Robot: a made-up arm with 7 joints.
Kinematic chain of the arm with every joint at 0, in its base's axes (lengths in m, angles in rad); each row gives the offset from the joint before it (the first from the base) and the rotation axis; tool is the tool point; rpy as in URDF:
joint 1: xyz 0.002 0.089 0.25 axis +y
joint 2: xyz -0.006 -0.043 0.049 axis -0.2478 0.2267 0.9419
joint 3: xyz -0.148 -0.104 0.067 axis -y
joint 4: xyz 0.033 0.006 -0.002 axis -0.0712 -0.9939 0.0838
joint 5: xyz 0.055 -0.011 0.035 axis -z
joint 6: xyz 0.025 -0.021 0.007 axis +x
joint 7: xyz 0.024 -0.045 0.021 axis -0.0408 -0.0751 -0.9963
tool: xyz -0.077 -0.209 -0.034 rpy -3.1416 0 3.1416
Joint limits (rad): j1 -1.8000..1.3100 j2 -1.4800..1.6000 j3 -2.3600..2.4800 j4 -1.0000..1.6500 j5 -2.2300..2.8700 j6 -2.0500..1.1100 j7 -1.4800..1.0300
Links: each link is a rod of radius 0.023 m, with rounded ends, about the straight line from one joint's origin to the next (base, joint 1, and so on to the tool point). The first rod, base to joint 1, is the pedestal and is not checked.
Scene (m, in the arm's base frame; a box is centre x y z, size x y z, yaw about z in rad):
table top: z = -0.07
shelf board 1: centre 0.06 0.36 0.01 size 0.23 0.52 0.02 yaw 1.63
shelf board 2: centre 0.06 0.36 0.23 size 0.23 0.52 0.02 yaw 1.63
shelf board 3: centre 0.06 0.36 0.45 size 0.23 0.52 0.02 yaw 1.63
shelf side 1: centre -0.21 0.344 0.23 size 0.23 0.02 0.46 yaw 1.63
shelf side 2: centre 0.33 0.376 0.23 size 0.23 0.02 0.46 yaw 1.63
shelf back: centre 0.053 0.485 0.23 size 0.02 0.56 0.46 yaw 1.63
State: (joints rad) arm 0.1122 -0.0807 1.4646 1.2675 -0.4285 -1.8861 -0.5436
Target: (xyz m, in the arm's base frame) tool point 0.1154 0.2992 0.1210
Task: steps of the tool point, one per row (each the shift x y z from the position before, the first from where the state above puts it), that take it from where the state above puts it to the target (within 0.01 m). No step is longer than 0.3 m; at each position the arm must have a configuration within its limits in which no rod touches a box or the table.
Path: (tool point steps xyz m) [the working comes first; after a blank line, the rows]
Joints at the target: 1.3100 1.4665 -0.1038 -0.2893 -0.3702 -1.3438 -1.3079
Straight joint move there: touches shelf board 2, shelf side 2.

1: -0.0611 -0.0404 0.2143
2: 0.0987 -0.0367 0.2198
3: 0.2230 0.0024 0.1177
4: 0.2435 0.0515 -0.0432
5: 0.1484 0.0755 -0.1829
6: -0.0106 0.0501 -0.2337
7: -0.1474 -0.0210 -0.1762
8: -0.0011 0.0483 -0.0079
9: -0.0052 0.0541 -0.0003
10: -0.0029 0.0534 0.0082

